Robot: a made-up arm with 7 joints. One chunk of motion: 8 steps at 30 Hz.
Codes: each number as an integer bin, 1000 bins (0 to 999) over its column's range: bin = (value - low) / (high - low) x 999, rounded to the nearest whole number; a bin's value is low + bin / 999 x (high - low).
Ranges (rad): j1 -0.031..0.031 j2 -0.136..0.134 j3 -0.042..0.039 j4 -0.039..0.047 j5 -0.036..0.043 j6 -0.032..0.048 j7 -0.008..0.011
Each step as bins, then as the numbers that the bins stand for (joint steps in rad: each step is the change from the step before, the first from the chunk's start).
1 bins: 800 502 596 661 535 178 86
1 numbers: 0.01865 -0.00032 0.00632 0.01790 0.00631 -0.01775 -0.00636
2 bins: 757 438 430 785 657 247 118
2 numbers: 0.01598 -0.01762 -0.00714 0.02858 0.01595 -0.01222 -0.00576
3 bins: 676 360 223 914 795 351 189
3 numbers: 0.01095 -0.03870 -0.02392 0.03968 0.02687 -0.00389 -0.00441
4 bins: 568 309 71 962 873 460 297
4 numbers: 0.00425 -0.05249 -0.03624 0.04381 0.03304 0.00484 -0.00235
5 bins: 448 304 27 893 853 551 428
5 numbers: -0.00320 -0.05384 -0.03981 0.03787 0.03145 0.01212 0.00014
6 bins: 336 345 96 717 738 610 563
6 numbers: -0.01015 -0.04276 -0.03422 0.02272 0.02236 0.01685 0.00271
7 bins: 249 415 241 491 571 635 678
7 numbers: -0.01555 -0.02384 -0.02246 0.00327 0.00915 0.01885 0.00489
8 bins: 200 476 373 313 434 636 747
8 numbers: -0.01859 -0.00735 -0.01176 -0.01206 -0.00168 0.01893 0.00621
